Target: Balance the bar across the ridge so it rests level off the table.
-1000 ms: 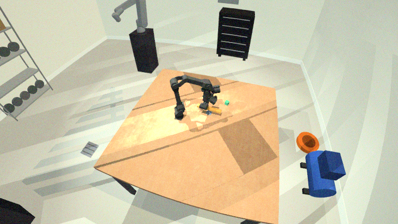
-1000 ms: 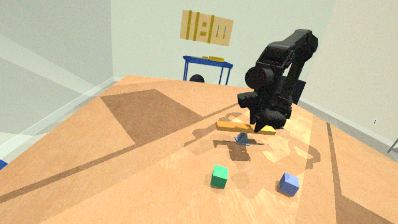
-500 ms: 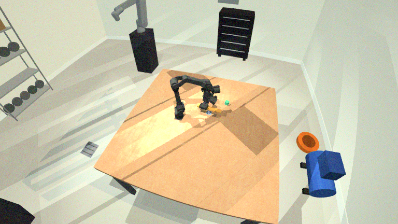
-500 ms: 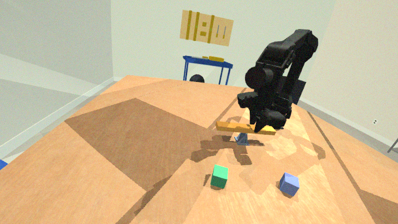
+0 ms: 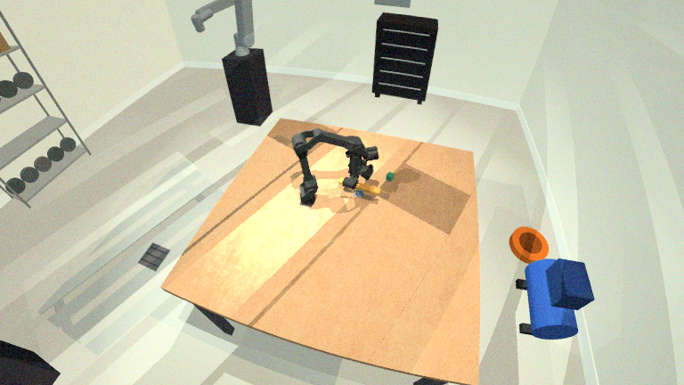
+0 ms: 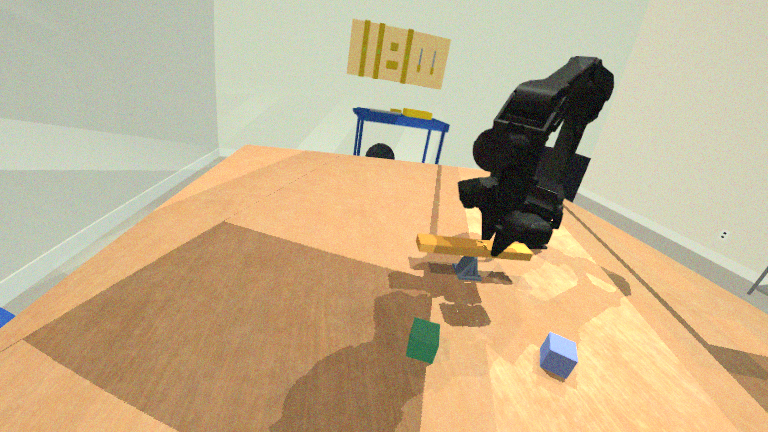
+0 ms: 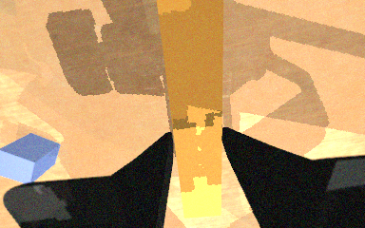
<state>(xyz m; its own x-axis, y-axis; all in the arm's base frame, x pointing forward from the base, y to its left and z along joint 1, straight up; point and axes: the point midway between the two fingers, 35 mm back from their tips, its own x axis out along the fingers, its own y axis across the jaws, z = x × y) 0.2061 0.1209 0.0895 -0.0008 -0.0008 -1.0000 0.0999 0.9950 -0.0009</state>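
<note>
My gripper tip is 3 cm short of the yellow bar. Also, from my gripper tip: green cube (16 cm ahead, 15 cm to the left, 4 cm below); then lilac cube (18 cm to the left, 4 cm below, 1 cm behind).
</note>
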